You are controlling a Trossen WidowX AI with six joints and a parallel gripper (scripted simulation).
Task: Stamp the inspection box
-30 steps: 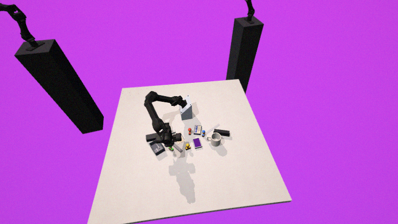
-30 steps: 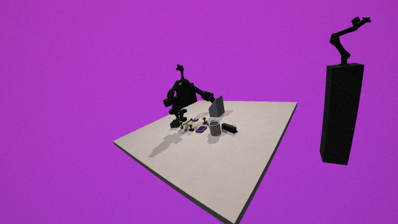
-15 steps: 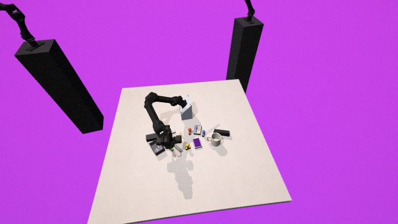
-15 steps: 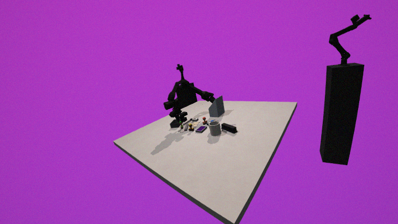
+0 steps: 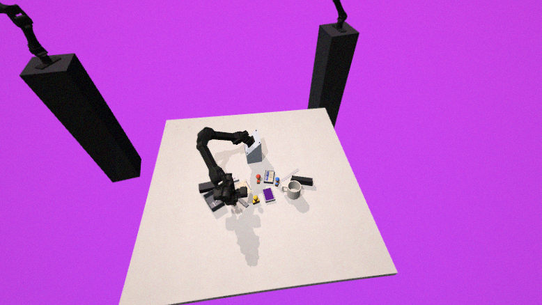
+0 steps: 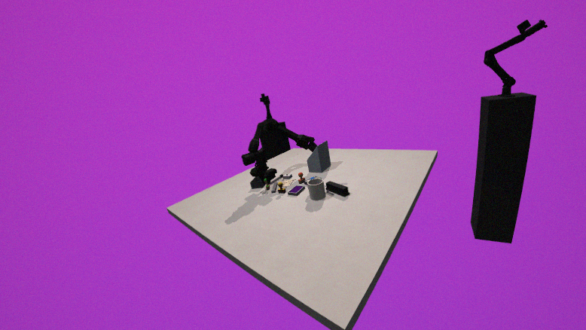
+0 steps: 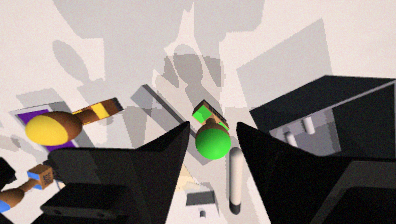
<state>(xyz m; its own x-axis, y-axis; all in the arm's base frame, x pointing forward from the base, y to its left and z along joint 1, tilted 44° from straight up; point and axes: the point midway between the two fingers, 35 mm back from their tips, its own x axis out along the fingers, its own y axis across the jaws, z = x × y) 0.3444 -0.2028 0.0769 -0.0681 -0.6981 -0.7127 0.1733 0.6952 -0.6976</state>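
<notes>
The green-knobbed stamp is 10 mm below my gripper tip. From my gripper tip the other things lie so: beige card: 90 mm behind, 90 mm to the left, 40 mm below; then grey bar: 10 mm behind, 50 mm to the left, 30 mm below; then yellow-knobbed stamp: 30 mm ahead, 130 mm to the left, 10 mm below.
</notes>
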